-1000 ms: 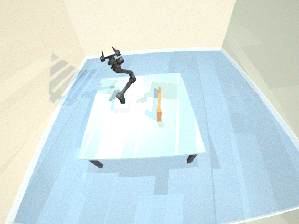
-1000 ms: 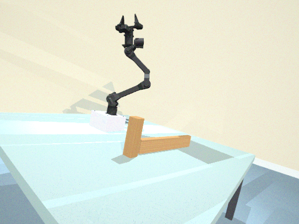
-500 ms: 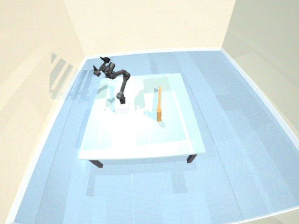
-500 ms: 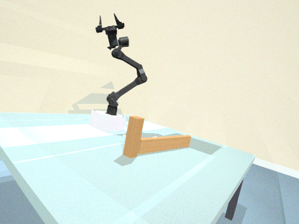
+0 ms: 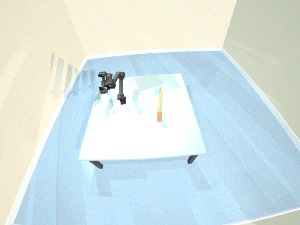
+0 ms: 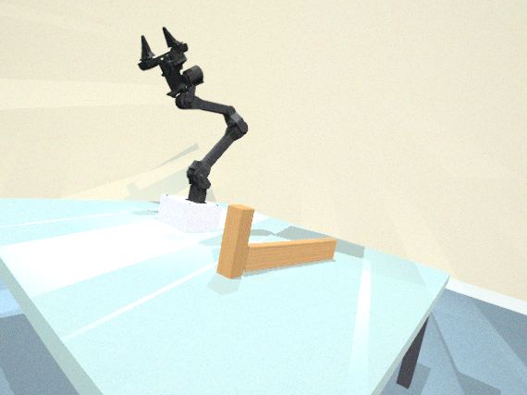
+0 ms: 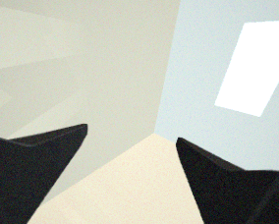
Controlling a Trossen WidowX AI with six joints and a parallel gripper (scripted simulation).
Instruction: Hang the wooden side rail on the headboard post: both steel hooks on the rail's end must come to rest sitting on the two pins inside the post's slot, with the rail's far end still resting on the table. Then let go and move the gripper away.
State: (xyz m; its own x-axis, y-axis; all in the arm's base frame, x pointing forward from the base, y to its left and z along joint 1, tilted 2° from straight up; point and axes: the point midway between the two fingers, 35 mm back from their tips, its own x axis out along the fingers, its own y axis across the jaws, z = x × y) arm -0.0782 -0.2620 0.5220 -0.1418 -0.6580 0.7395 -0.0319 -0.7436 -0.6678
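My gripper tip is now 480 mm short of the wooden headboard post and 570 mm above it.
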